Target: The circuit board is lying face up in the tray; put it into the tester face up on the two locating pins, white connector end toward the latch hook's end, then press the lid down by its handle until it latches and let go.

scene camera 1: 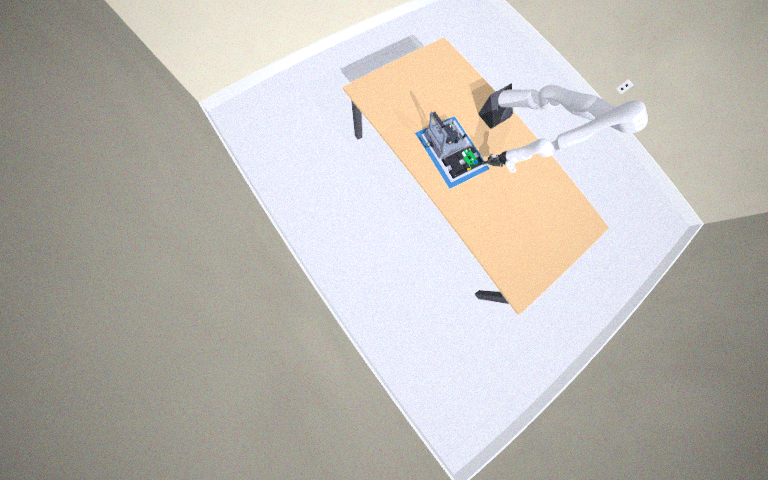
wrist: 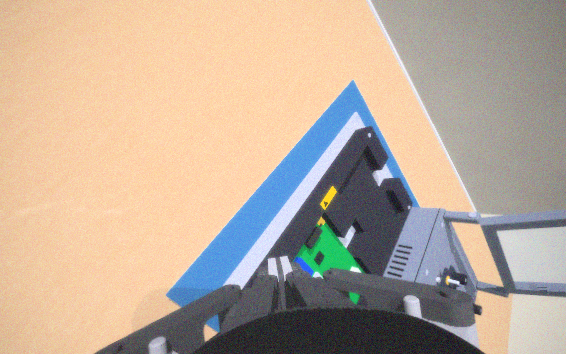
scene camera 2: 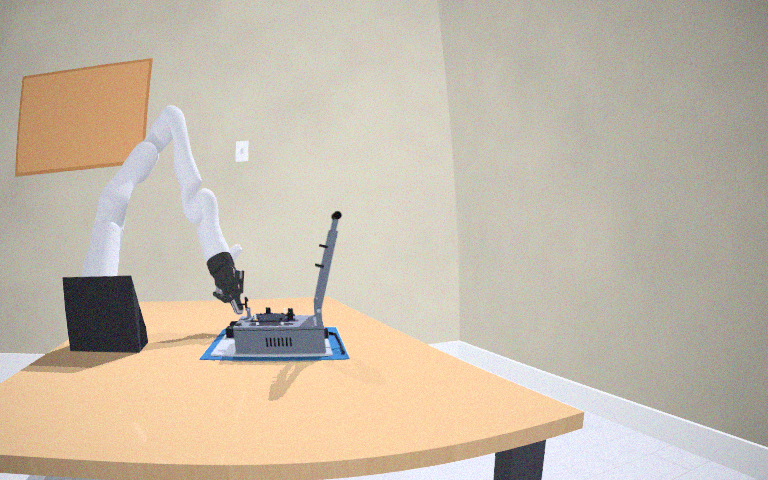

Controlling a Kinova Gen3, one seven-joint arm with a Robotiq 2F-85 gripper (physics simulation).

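Where they show: gripper, fingertip midpoint: (scene camera 1: 483, 164) (wrist: 279, 271) (scene camera 2: 240, 313); arm's base, link origin: (scene camera 1: 503, 98) (scene camera 2: 97, 295).
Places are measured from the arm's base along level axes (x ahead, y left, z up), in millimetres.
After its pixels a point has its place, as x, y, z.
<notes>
The green circuit board (scene camera 1: 470, 157) @(395, 120, -98) (wrist: 331, 253) @(420, 128, -102) lies face up in the black tray (scene camera 1: 455, 166) @(507, 99, -104) (wrist: 359, 197) @(492, 112, -104), beside the grey tester (scene camera 1: 449, 139) @(440, -36, -55) (scene camera 2: 279, 335) @(409, -150, -79) (wrist: 415, 253) @(468, 16, -78). The tester's lid (scene camera 1: 435, 126) @(536, -108, 67) (scene camera 2: 325, 271) @(508, -163, 41) stands open, nearly upright, with its black handle knob (scene camera 2: 335, 215) @(539, -142, 145) at the top. My gripper (scene camera 1: 491, 160) @(385, 201, -77) (scene camera 2: 244, 309) @(385, 201, -77) (wrist: 279, 271) @(385, 201, -77) is shut with nothing between the fingers. Its tips hang just above the tray's outer end, next to the board's near edge. The locating pins and the latch hook are too small to make out.
Tray and tester stand on a white plate on a blue mat (scene camera 1: 449, 182) @(600, 143, -120) (scene camera 2: 339, 353) @(522, -170, -120) (wrist: 274, 197) @(441, 204, -120) on the wooden table (scene camera 1: 525, 229) @(458, 652, -122) (scene camera 2: 382, 405) @(454, -549, -122) (wrist: 211, 105) @(476, 292, -122). The arm's dark base (scene camera 1: 495, 110) @(80, 17, -28) sits at the table's far edge behind the tester.
</notes>
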